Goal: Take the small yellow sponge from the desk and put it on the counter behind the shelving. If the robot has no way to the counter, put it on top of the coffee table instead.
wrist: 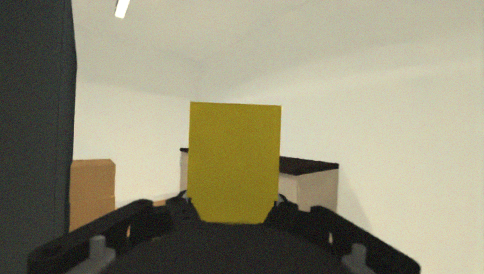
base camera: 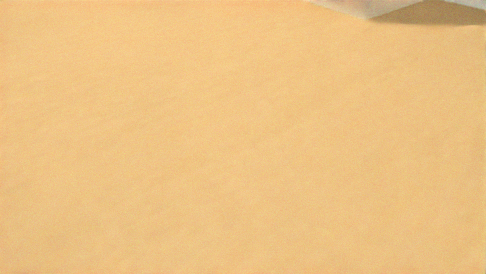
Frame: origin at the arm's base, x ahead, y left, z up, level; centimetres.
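Seen in the pictures: gripper, fingertip midpoint: [wrist: 232, 197].
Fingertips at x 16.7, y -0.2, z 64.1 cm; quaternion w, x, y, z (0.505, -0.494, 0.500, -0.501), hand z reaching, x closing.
A point is followed by its place in that frame.
The yellow sponge [wrist: 234, 160] {x 13.0, y -0.1, z 67.8 cm} stands upright between the fingertips in the middle of the wrist view. My gripper [wrist: 232, 197] {x 16.6, y -0.2, z 64.1 cm} is shut on it. Behind the sponge, farther off, is the counter [wrist: 316, 166] {x 129.3, y -57.9, z 51.2 cm}, with a dark top and pale beige sides; the sponge hides its middle part. The desk and the coffee table cannot be made out in these views.
A tall dark panel [wrist: 35, 115] {x 48.3, y 49.4, z 72.5 cm}, perhaps the shelving's side, fills the left edge of the wrist view. Brown boxes [wrist: 92, 192] {x 155.2, y 111.6, z 20.0 cm} stand beyond it. A pale wall [wrist: 415, 150] {x 114.5, y -115.2, z 65.6 cm} runs along the right. In the base view, a whitish object [base camera: 370, 7] {x 119.2, y -45.8, z -35.4 cm} rests at the top right on the tan floor [base camera: 240, 150] {x 47.1, y 0.4, z -39.6 cm}.
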